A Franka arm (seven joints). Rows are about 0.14 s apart.
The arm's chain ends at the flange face. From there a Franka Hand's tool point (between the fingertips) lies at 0.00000 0.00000 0.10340 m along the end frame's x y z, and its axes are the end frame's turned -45 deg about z.
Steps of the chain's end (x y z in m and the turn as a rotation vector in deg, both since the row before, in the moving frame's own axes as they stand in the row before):
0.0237 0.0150 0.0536 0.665 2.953 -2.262
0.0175 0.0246 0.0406 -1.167 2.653 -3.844
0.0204 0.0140 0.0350 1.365 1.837 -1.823
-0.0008 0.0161 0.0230 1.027 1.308 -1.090
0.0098 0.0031 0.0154 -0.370 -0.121 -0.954
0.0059 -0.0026 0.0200 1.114 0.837 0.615
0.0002 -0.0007 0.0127 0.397 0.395 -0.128
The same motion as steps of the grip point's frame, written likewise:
0.0108 0.0302 0.0535 -1.618 2.558 -2.262
-0.0030 0.0346 0.0405 -2.701 1.051 -3.844
0.0086 0.0249 0.0349 -0.334 2.264 -1.823
-0.0090 0.0111 0.0230 -0.199 1.651 -1.090
0.0041 0.0094 0.0154 -0.176 -0.347 -0.954
0.0085 0.0020 0.0200 0.196 1.380 0.615
0.0016 -0.0004 0.0127 0.001 0.560 -0.128

